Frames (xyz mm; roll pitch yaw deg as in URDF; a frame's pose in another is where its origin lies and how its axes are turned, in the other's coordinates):
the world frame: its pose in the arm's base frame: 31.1 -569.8 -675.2 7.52 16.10 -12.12
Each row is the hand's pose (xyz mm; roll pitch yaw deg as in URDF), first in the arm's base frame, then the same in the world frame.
Working: the arm's base frame: its pose in the world frame: -331.4 625.3 529.8 -11.03 -13.96 14.54

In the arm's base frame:
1: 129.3 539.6 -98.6 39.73 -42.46 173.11
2: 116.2 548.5 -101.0 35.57 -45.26 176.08
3: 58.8 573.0 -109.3 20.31 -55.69 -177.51
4: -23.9 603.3 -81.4 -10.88 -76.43 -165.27
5: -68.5 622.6 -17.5 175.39 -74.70 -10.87
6: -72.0 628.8 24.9 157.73 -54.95 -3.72
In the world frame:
1: -291.4 1163.3 366.9 49.75 -26.73 -179.46
2: -304.9 1168.4 359.8 46.79 -29.88 -177.65
3: -361.4 1176.9 333.5 35.35 -40.95 -175.68
4: -453.0 1189.4 334.5 19.90 -61.91 178.84
5: -516.5 1205.1 381.0 80.78 -82.11 95.86
6: -532.8 1215.6 419.4 131.22 -67.67 32.96

